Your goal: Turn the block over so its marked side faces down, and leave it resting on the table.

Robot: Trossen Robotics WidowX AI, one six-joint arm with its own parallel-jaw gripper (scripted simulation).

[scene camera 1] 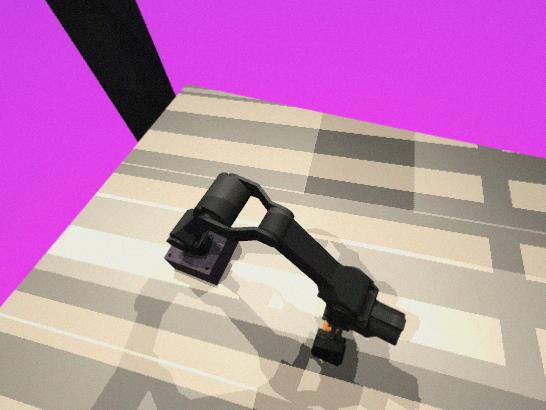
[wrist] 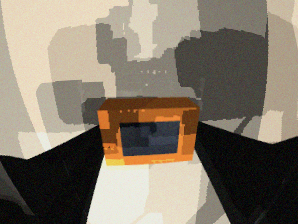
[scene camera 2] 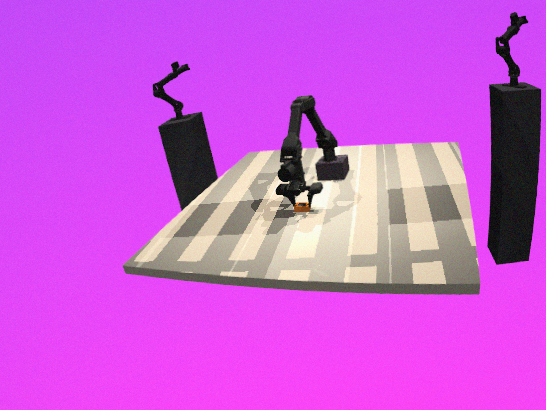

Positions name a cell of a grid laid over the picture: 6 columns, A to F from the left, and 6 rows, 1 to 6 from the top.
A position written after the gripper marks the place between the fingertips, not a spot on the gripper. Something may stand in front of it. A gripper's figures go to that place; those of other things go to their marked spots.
The gripper (wrist: C4) is 0.10 m from the lens. A block (wrist: D4): 0.08 m from the lens.
